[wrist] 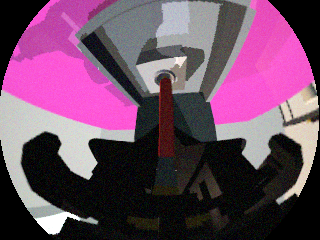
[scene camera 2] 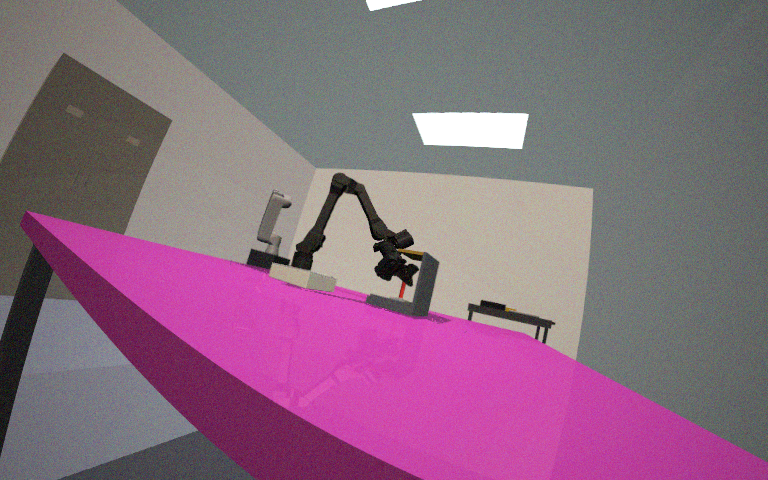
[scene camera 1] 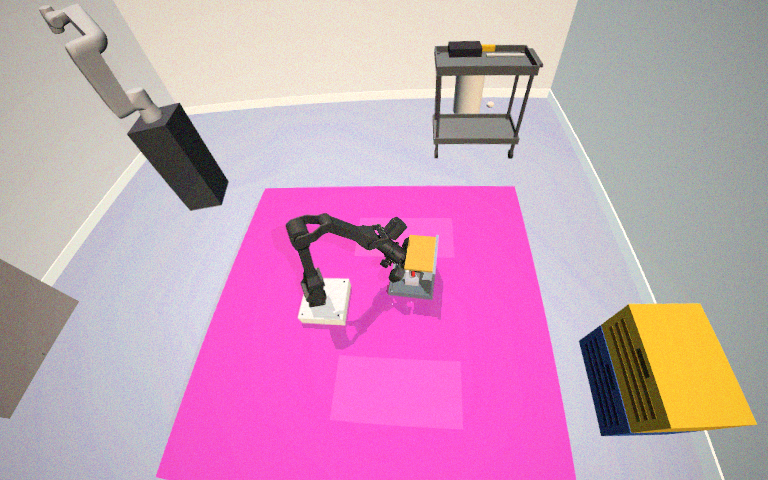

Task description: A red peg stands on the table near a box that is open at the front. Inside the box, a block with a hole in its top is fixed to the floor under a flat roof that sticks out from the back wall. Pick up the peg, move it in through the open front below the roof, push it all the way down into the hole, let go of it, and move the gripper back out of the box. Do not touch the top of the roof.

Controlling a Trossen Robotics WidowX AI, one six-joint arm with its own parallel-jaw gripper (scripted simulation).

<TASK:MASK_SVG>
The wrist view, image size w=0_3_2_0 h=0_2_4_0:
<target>my gripper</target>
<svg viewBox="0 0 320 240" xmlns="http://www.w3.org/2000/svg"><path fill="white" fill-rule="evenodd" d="M21 147L20 167L31 191L60 211L97 220L95 225L68 216L57 235L49 233L55 240L264 240L296 203L296 192L284 203L276 200L297 184L304 161L301 144L281 132L271 135L271 152L255 169L241 155L247 145L243 137L199 141L175 127L172 160L180 195L159 196L152 195L159 160L159 124L136 141L100 137L89 140L88 147L97 160L89 179L73 173L57 151L63 143L56 133L41 132ZM127 217L157 220L157 229L135 228L136 223L129 223ZM211 212L211 220L201 220L203 225L187 229L185 217Z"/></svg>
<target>red peg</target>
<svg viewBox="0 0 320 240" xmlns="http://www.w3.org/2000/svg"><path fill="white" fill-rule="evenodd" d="M164 77L164 79L160 80L159 156L172 157L175 156L175 153L173 153L173 149L175 149L175 124L173 124L172 81L168 77Z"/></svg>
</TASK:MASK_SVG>
